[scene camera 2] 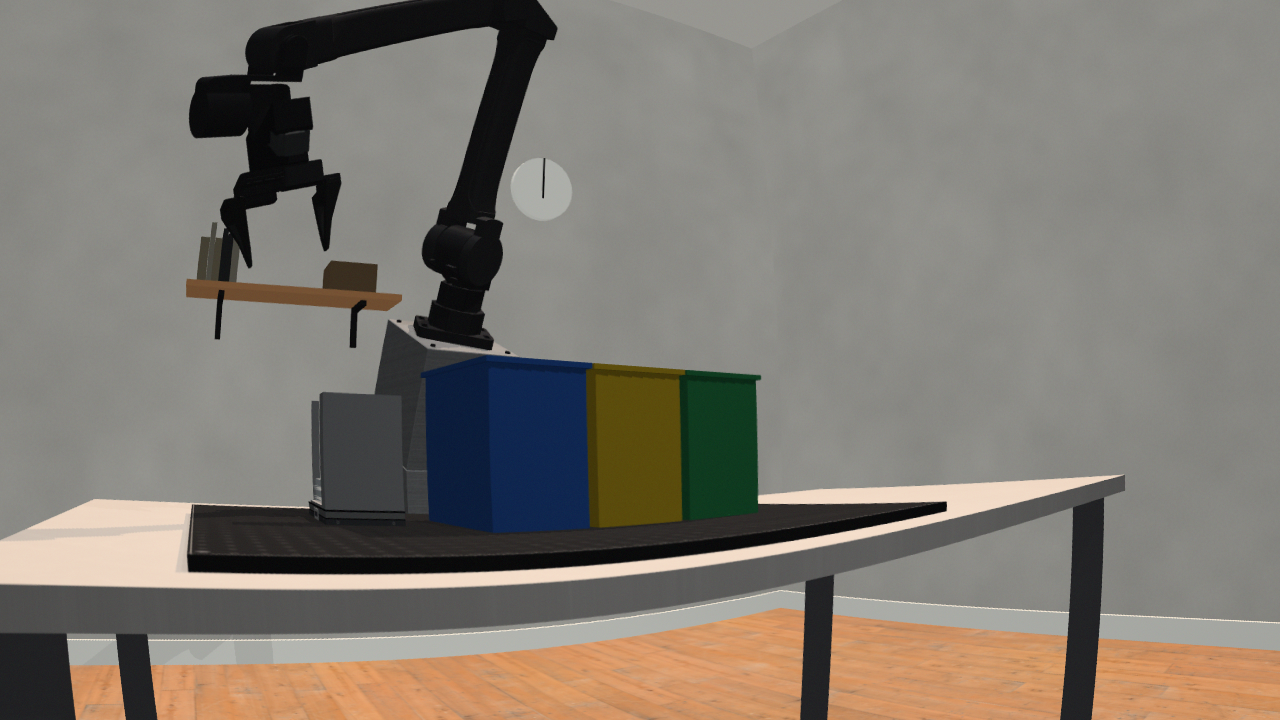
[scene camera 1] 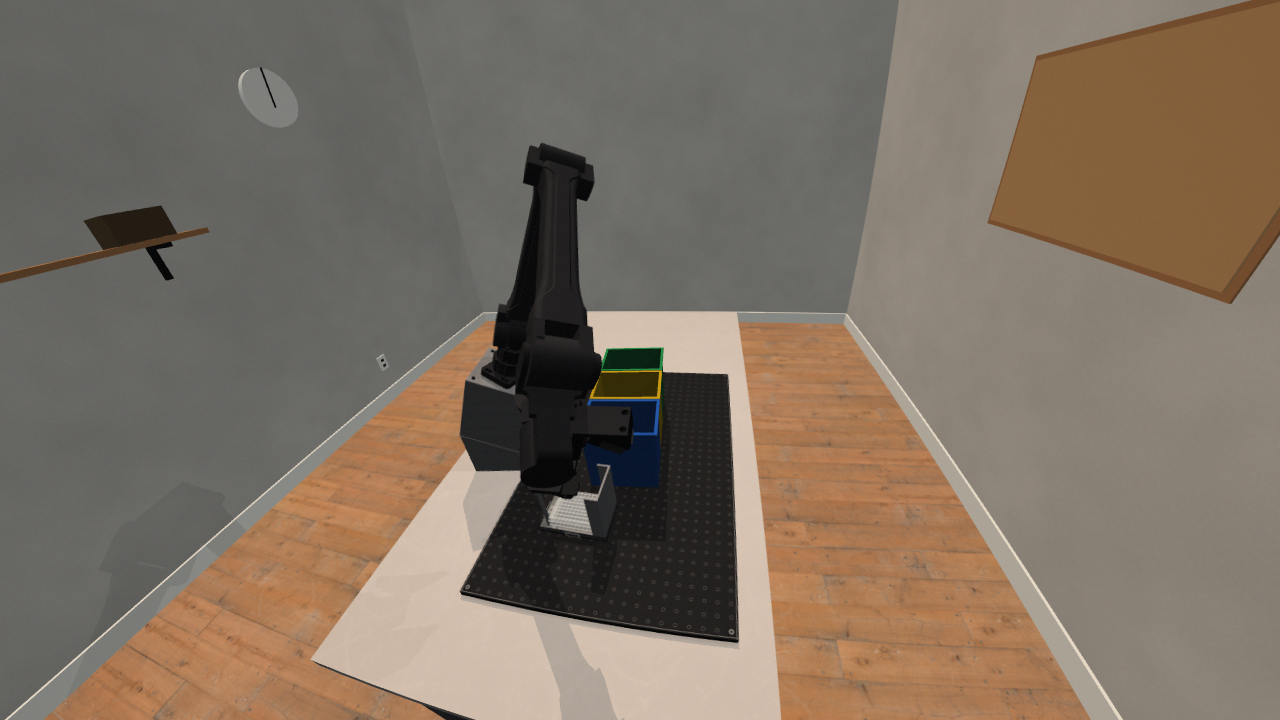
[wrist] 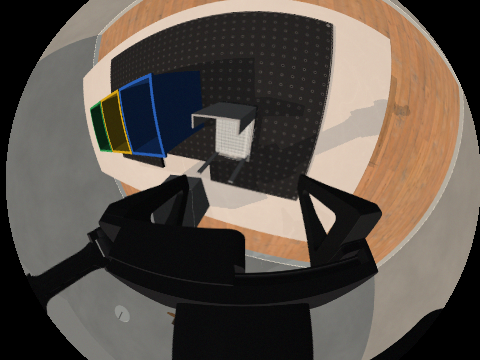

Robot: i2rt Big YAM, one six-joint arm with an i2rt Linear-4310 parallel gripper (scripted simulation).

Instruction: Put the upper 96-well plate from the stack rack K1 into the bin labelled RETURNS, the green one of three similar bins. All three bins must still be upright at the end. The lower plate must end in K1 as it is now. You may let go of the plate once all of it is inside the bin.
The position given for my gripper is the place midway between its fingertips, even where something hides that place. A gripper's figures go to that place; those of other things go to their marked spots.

Scene:
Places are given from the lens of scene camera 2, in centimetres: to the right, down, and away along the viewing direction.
my gripper (scene camera 2: 288, 258): -38, -11, 77
blue bin (scene camera 2: 506, 437): -14, 8, 79

